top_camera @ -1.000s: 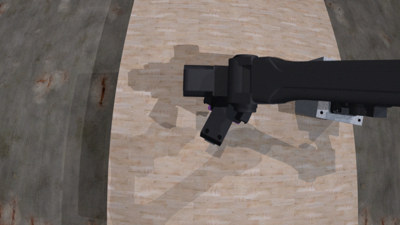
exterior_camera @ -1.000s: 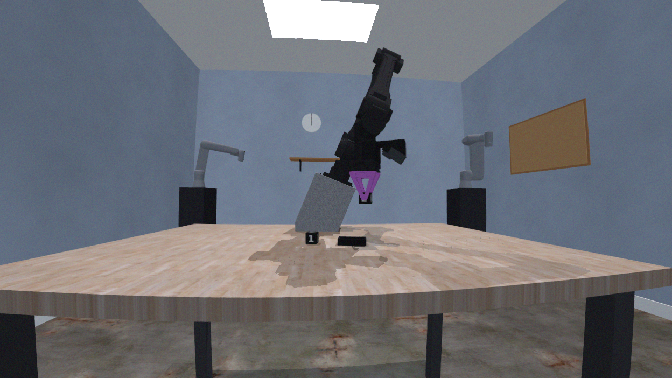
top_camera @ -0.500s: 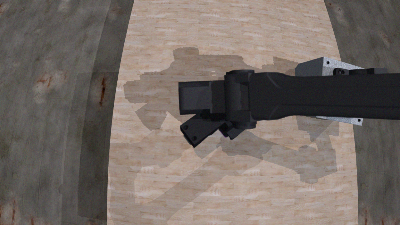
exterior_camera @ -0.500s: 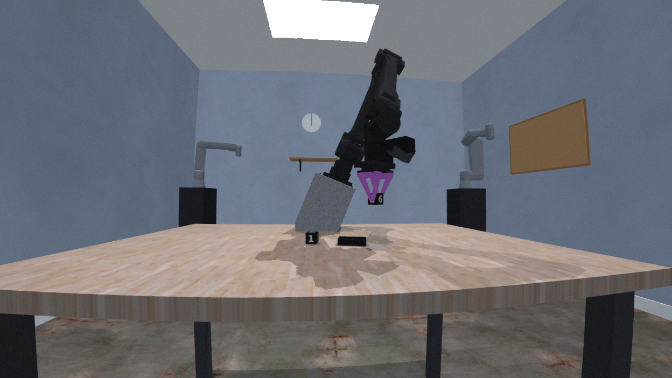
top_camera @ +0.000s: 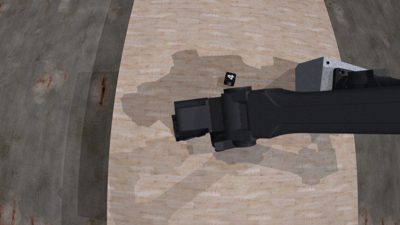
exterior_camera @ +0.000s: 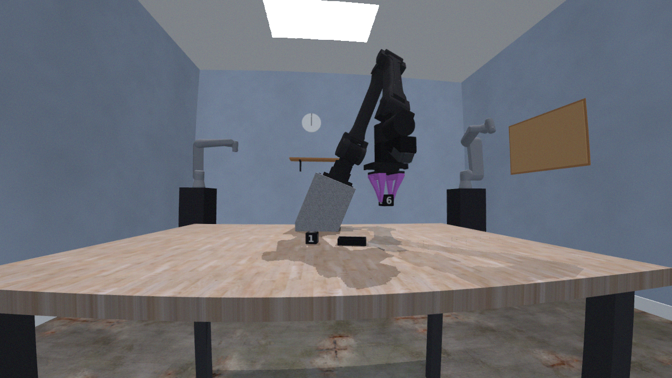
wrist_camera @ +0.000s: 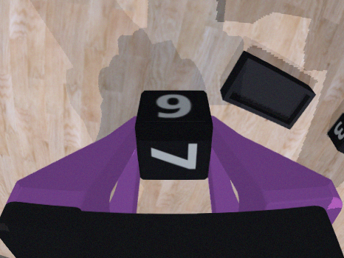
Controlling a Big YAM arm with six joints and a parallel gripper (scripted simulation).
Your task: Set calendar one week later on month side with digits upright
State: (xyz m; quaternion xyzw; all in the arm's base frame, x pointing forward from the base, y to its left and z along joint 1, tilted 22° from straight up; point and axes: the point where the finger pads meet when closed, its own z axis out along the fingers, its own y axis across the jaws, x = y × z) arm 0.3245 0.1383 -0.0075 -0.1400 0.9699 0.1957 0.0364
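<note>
The black tray lies 110 mm below my hand, 90 mm to the right of it and 10 mm behind it. The rest, counted from my hand: black cube right at my hand.
</note>
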